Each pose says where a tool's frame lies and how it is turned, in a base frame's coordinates. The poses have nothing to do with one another.
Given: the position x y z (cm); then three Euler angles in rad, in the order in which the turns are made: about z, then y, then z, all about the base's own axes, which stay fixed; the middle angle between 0 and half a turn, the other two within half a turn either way.
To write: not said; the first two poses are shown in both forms.
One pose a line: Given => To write
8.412 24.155 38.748 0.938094 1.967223 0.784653 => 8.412 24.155 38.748 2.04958 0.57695 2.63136
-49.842 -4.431 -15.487 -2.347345 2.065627 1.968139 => -49.842 -4.431 -15.487 -2.21842 -0.66462 0.83388
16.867 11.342 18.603 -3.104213 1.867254 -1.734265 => 16.867 11.342 18.603 -3.01985 -1.27206 -1.86159
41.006 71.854 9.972 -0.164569 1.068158 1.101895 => 41.006 71.854 9.972 -0.28963 1.04410 0.76992
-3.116 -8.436 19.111 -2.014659 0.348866 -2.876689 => -3.116 -8.436 19.111 -0.31739 -0.14733 1.41546
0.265 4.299 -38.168 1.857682 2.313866 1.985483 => 0.265 4.299 -38.168 2.33469 -0.20991 -2.92392
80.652 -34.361 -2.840 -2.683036 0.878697 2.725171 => 80.652 -34.361 -2.840 -0.49051 -0.76200 0.24199
